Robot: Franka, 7 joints.
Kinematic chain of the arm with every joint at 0, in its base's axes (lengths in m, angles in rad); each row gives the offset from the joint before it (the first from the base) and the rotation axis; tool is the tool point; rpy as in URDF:
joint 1: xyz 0 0 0.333 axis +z
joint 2: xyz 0 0 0 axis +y
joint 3: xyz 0 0 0.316 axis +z
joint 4: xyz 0.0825 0 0 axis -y
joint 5: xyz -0.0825 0 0.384 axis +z
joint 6: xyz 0 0 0 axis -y
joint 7: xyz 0.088 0 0 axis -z
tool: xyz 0 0 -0.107 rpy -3.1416 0 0
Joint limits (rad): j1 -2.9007..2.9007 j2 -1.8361..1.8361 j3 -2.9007..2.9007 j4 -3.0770..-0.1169 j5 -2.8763..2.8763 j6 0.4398..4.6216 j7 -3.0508..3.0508
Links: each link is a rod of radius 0.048 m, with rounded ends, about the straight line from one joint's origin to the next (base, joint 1, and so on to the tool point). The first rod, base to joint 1, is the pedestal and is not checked.
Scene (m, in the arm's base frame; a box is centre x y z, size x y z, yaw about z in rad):
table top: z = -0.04
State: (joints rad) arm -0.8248 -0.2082 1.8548 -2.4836 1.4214 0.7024 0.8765
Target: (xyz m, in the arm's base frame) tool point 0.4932 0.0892 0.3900
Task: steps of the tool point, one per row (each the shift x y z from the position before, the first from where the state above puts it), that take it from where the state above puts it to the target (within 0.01 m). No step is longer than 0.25 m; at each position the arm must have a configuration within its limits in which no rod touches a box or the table.
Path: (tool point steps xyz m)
1: 0.1694 -0.0214 -0.0027
2: 0.1578 -0.0998 0.0110
3: 0.1071 -0.1672 0.0274

